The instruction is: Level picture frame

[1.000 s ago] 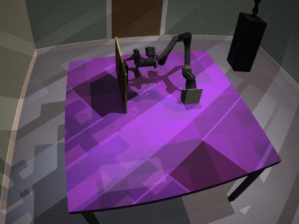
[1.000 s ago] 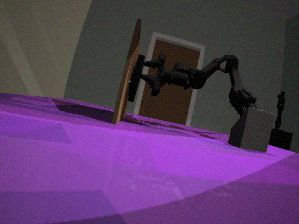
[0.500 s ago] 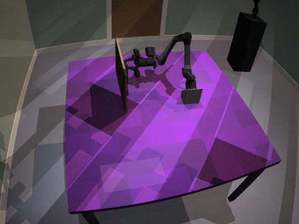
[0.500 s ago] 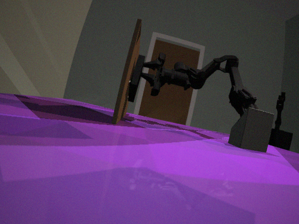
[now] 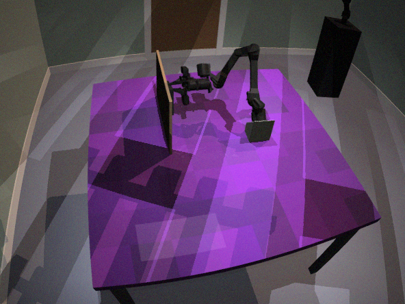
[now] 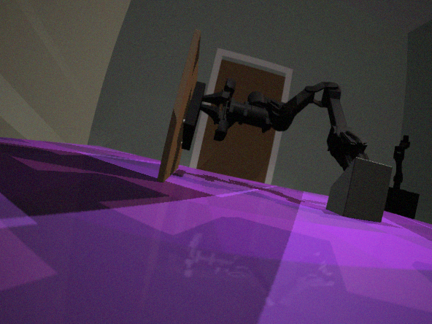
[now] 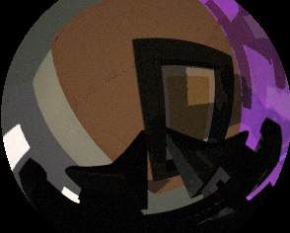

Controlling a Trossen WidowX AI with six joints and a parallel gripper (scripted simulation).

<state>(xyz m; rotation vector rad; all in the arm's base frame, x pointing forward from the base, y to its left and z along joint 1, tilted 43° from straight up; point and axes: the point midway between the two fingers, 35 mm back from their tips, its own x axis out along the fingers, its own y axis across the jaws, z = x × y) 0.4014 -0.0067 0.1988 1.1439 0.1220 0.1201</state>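
My gripper tip is 1 cm to the right of the dark picture frame and 5 cm above it. Round my gripper tip: wooden wall panel: 2 cm ahead, 1 cm to the left, 6 cm below.
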